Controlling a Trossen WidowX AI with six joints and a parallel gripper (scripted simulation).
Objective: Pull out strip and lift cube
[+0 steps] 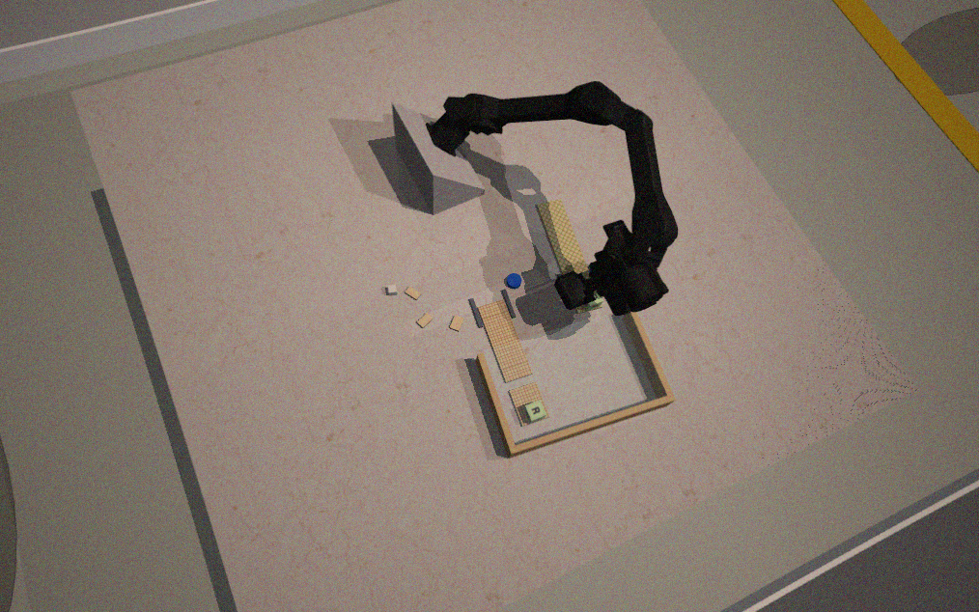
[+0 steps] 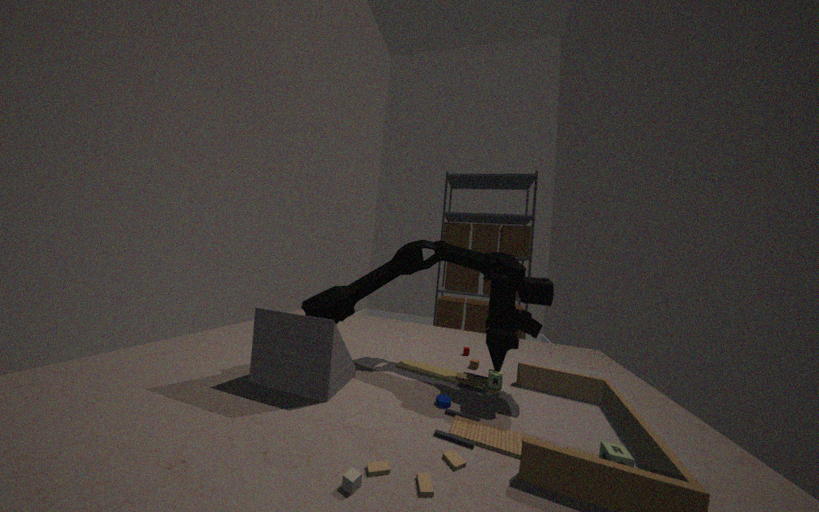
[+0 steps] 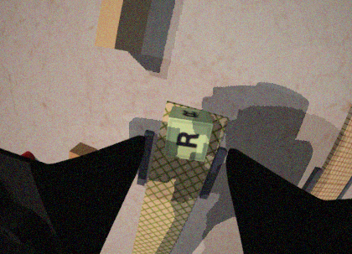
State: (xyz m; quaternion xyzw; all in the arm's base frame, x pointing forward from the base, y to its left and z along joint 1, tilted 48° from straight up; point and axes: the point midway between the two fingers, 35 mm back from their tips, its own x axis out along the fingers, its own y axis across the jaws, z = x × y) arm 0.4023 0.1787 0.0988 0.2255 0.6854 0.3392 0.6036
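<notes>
My gripper tip is now 9 cm past the blue disc, 13 cm to the left of it and 4 cm above it. Round my gripper tip: brown cube (6 cm behind, 9 cm to the left, 4 cm below); red cylinder (10 cm behind, 18 cm to the left, 4 cm below).
</notes>
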